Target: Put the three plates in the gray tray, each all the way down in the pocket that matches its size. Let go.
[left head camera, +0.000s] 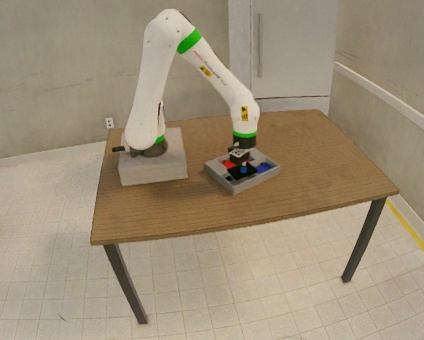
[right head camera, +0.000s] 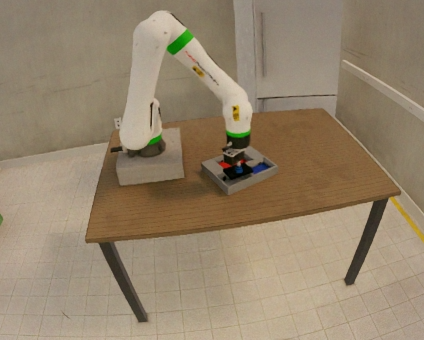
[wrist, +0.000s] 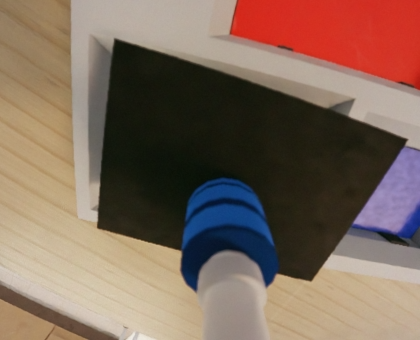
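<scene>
The black plate hangs on my blue suction cup, above the front-left pocket of the gray tray. In the wrist view the plate covers most of that pocket and is turned a little against its walls. The red plate lies in the back-left pocket. The blue plate lies in the right pocket, partly hidden by the black plate in the wrist view.
The tray stands on the wooden table, to the right of the gray base block that carries the arm. The tray walls and dividers stand up around the pockets. The table's front edge shows at the lower left of the wrist view.
</scene>
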